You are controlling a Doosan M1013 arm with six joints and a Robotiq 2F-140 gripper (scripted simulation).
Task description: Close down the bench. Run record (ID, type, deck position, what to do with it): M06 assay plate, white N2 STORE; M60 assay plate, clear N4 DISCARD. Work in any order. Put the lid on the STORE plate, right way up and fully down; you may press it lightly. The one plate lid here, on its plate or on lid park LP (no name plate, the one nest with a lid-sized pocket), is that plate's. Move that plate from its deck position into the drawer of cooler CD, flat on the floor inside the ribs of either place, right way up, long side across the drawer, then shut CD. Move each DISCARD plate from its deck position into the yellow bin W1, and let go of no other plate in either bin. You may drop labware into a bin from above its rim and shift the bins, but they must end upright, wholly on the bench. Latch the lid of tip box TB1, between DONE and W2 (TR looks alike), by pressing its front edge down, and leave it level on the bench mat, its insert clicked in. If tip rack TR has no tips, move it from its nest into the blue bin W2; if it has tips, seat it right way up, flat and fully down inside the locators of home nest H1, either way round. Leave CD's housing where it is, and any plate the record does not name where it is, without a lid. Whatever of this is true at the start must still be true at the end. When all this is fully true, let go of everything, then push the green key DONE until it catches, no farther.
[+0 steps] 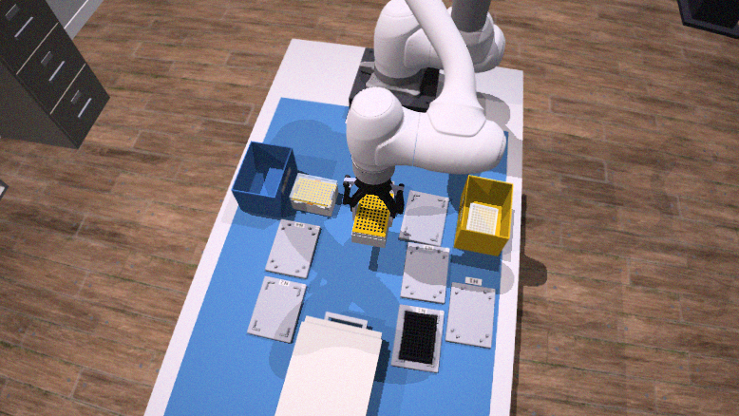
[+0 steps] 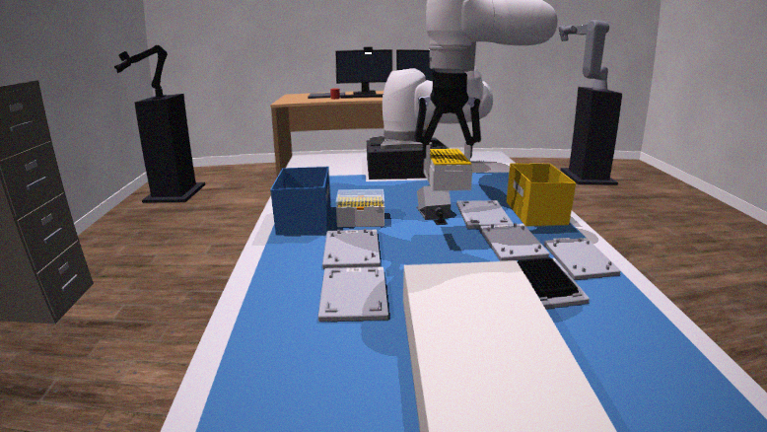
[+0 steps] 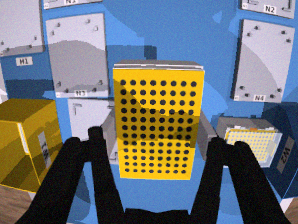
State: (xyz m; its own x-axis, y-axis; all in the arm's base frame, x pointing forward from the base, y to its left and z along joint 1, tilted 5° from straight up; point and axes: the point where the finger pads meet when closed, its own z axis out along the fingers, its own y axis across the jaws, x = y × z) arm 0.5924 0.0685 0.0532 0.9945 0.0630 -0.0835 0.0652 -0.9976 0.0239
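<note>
Right now my hand is 170 mm past the green key DONE, 120 mm above it and 20 mm to the left of it. Also, from my hand: lid park nest (180 mm below, 130 mm to the left, 120 mm behind); nest N3 (180 mm below, 160 mm to the left, 50 mm ahead); tip rack TR (10 mm to the right, 10 mm below, 10 mm behind).
</note>
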